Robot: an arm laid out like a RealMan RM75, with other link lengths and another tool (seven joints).
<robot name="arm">
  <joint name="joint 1" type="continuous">
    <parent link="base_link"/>
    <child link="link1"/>
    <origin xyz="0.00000 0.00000 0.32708" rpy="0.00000 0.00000 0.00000"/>
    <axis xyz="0 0 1"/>
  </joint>
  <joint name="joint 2" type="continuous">
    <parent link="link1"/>
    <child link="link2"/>
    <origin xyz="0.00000 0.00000 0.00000" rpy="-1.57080 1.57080 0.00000"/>
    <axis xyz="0 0 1"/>
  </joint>
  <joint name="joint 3" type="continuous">
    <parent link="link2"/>
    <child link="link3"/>
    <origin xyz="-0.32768 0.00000 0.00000" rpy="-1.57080 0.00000 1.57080"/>
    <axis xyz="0 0 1"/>
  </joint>
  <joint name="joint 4" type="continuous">
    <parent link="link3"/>
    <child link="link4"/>
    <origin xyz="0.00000 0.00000 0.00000" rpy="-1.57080 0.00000 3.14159"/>
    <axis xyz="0 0 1"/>
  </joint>
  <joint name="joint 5" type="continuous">
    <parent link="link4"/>
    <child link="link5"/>
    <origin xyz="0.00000 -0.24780 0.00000" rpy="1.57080 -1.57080 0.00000"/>
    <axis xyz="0 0 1"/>
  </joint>
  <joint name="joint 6" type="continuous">
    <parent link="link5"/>
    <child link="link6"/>
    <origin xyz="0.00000 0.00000 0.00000" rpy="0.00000 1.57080 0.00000"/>
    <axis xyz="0 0 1"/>
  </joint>
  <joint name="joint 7" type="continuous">
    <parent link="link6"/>
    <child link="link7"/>
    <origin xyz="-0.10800 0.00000 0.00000" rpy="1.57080 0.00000 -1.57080"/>
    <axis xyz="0 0 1"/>
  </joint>
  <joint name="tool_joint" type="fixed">
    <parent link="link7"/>
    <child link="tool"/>
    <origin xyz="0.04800 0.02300 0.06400" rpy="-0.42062 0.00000 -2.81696"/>
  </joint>
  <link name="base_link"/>
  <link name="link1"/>
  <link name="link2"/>
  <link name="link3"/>
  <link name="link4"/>
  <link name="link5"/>
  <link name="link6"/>
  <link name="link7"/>
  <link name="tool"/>
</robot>
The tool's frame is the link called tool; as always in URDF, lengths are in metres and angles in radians. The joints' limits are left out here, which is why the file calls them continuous.
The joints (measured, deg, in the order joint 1, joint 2, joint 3, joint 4, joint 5, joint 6, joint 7), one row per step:
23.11 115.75 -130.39 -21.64 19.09 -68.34 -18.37
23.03 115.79 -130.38 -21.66 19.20 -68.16 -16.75
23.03 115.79 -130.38 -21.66 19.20 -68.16 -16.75
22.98 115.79 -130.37 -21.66 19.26 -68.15 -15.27
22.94 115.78 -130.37 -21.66 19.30 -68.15 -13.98
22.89 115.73 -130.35 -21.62 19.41 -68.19 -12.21
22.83 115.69 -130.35 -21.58 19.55 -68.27 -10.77
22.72 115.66 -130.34 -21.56 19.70 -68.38 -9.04
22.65 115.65 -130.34 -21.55 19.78 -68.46 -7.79
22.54 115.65 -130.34 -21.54 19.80 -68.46 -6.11
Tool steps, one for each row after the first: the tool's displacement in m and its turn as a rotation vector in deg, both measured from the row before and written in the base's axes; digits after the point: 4 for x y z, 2 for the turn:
0.0001 -0.0013 -0.0014 -0.81 1.30 -0.85
0.0000 0.0000 0.0000 0.00 0.00 0.00
-0.0002 -0.0010 -0.0008 -0.70 1.20 -0.62
-0.0002 -0.0009 -0.0006 -0.61 1.04 -0.52
0.0001 -0.0010 -0.0003 -0.76 1.42 -0.75
0.0001 -0.0009 -0.0001 -0.59 1.20 -0.62
0.0000 -0.0014 -0.0002 -0.71 1.48 -0.74
-0.0002 -0.0010 -0.0003 -0.54 1.07 -0.50
-0.0001 -0.0016 -0.0008 -0.81 1.35 -0.71

